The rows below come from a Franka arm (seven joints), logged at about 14 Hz.
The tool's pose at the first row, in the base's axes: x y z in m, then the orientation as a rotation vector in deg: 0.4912 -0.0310 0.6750 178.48 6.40 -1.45
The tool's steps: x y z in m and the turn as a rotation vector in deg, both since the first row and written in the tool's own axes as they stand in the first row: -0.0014 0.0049 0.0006 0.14 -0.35 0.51; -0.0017 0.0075 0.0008 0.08 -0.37 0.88; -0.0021 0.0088 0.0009 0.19 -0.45 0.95; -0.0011 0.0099 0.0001 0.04 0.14 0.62; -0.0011 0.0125 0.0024 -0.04 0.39 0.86; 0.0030 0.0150 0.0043 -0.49 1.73 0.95; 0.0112 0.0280 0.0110 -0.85 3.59 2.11; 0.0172 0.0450 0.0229 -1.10 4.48 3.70; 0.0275 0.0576 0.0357 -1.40 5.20 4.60
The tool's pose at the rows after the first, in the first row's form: 0.4901 -0.0360 0.6745 178.62 5.60 -1.99; 0.4900 -0.0386 0.6744 178.58 5.02 -2.01; 0.4897 -0.0399 0.6743 178.69 4.91 -2.15; 0.4908 -0.0410 0.6752 178.55 5.44 -1.22; 0.4910 -0.0436 0.6729 178.49 5.07 -0.82; 0.4952 -0.0459 0.6710 178.09 4.95 1.29; 0.5042 -0.0584 0.6645 177.79 3.18 4.21; 0.5112 -0.0752 0.6529 177.54 0.73 5.63; 0.5222 -0.0874 0.6402 177.22 -0.65 6.77
